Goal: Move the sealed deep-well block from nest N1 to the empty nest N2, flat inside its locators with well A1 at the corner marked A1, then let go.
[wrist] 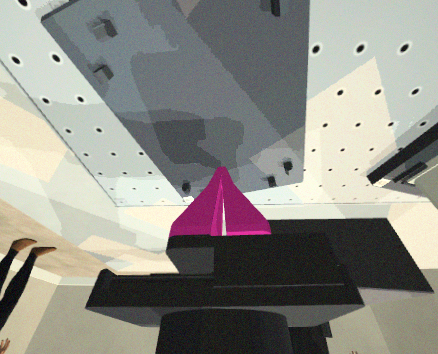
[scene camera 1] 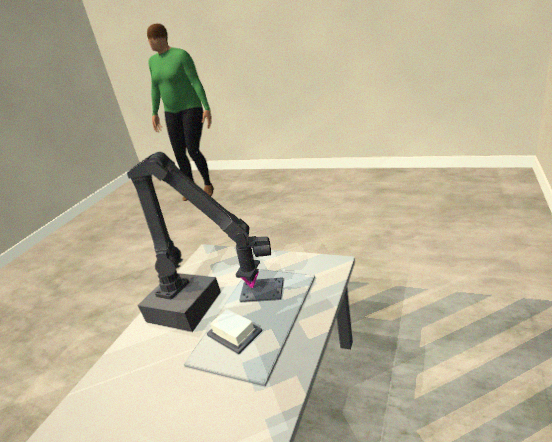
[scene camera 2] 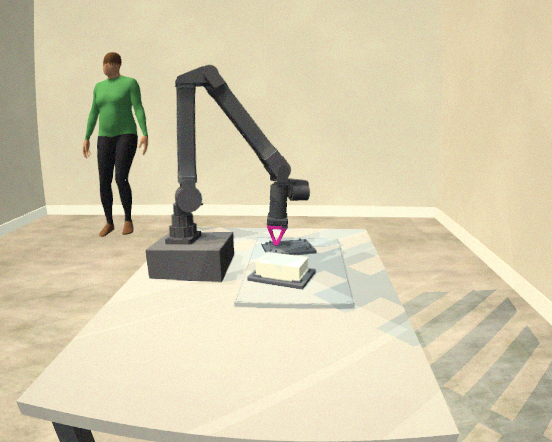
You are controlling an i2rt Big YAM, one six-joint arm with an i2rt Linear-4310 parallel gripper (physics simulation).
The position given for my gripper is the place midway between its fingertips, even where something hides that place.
My gripper [wrist: 222,172] is shut and holds nothing. Also in view: a cream-white block [scene camera 2: 271,265]. Also in view: a dark nest plate [wrist: 197,92] and a pale perforated plate [scene camera 2: 329,284].
The cream-white block also shows in scene camera 1 [scene camera 1: 236,329]. The pale perforated plate shows as well in the wrist view [wrist: 365,72].
